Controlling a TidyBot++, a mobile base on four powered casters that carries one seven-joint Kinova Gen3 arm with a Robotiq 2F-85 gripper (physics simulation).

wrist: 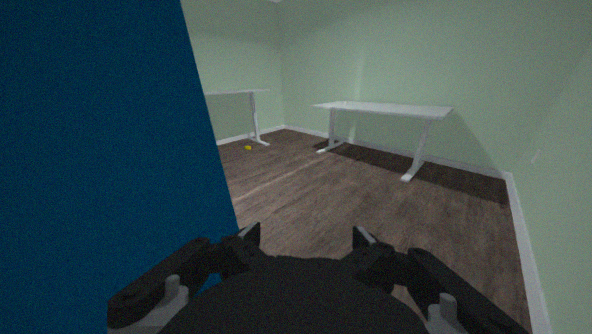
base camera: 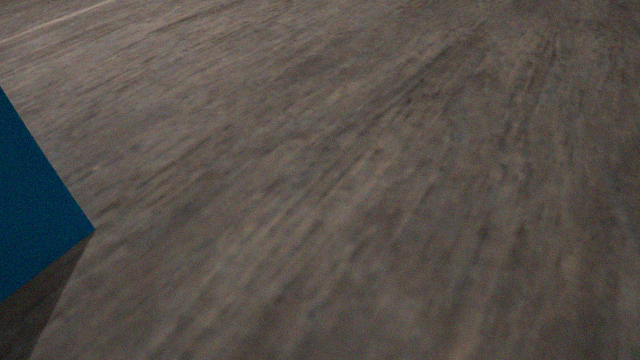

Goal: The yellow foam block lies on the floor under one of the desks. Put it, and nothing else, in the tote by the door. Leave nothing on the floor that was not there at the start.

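Frame: origin at the arm's base, x ahead, y left, z up, level; millimetres.
Where they show: gripper, fingertip midpoint: (wrist: 305, 234).
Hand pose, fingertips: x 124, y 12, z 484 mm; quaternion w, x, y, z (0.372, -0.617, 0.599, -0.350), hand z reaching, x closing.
After its pixels a point has its place.
A small yellow block (wrist: 248, 147) {y 1180, x 2648, z -361 mm} lies on the floor far off in the wrist view, left of centre, close to the foot of the left desk (wrist: 237, 92) {y 1143, x 2511, z 533 mm}. A second white desk (wrist: 385, 108) {y -799, x 2132, z 324 mm} stands against the far wall, right of centre. My gripper (wrist: 305, 234) {y 12, x 124, z 484 mm} is open, with nothing between its fingers, and is far from the block. The tote and the door do not show in either view.
A large blue upright surface (base camera: 30, 200) {y 292, x 380, z -308 mm} (wrist: 100, 125) {y 386, x 266, z 558 mm} stands close on the left in both views and hides part of the room and the left desk. A green wall (wrist: 555, 125) {y -1880, x 1503, z 268 mm} with a white baseboard (wrist: 522, 240) {y -1361, x 893, z -343 mm} runs along the right side in the wrist view.
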